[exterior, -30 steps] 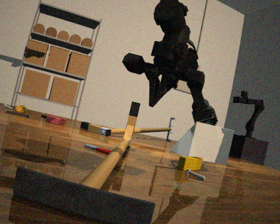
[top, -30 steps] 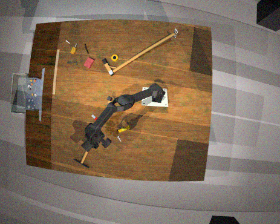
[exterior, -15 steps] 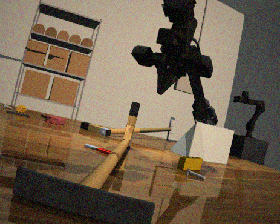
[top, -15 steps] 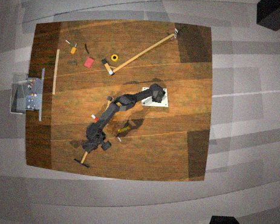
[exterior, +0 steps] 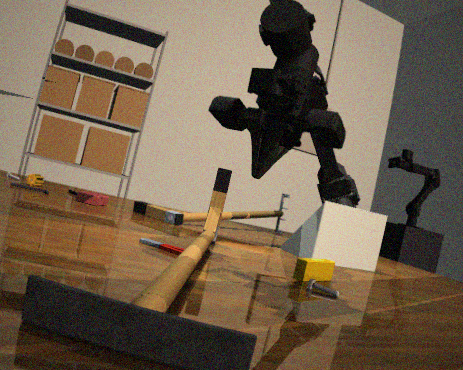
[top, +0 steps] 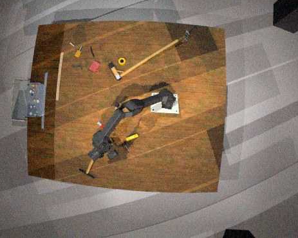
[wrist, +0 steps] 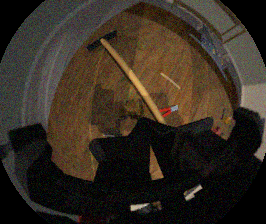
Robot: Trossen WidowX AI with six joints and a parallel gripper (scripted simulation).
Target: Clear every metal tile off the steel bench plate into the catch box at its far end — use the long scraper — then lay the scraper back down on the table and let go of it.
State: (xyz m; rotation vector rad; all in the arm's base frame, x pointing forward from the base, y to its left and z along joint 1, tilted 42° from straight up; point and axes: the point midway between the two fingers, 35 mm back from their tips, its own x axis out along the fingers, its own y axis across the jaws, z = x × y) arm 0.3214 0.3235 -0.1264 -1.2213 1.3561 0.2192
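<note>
Now: gripper tip 60 mm short of the long scraper, 10 mm to the right of it and 70 mm above it. Also, from my gripper tip: red block: 230 mm ahead, 510 mm to the right, 120 mm below; yellow block: 150 mm behind, 70 mm to the right, 110 mm below; red-handled tool: 80 mm ahead, 90 mm to the right, 130 mm below.
</note>
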